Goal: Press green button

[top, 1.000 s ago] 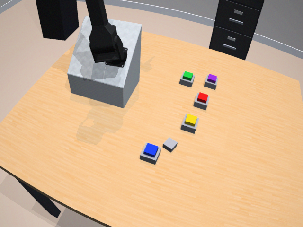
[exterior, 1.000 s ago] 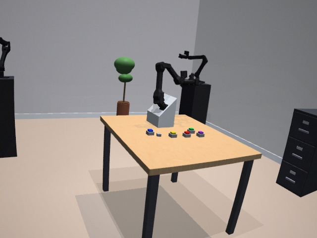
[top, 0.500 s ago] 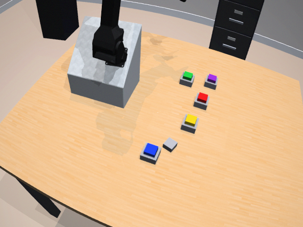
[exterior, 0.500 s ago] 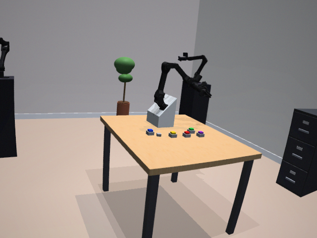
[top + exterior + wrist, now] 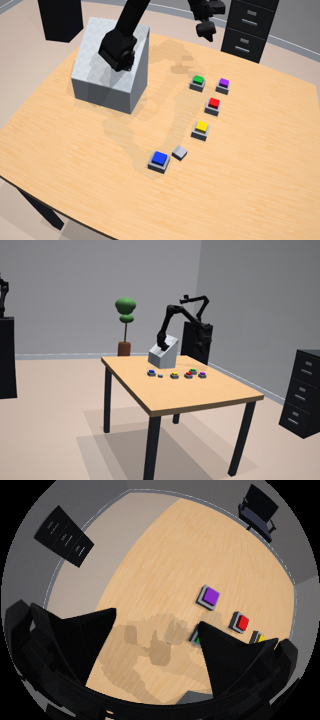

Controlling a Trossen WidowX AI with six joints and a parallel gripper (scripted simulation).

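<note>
The green button is 140 mm below my gripper tip, 110 mm to the right of it and 10 mm behind it. Also, from my gripper tip: purple button: 140 mm below, 90 mm ahead, 80 mm to the right; then red button: 200 mm to the right, 140 mm below, 60 mm ahead; then yellow button: 320 mm to the right, 140 mm below, 40 mm ahead.
</note>
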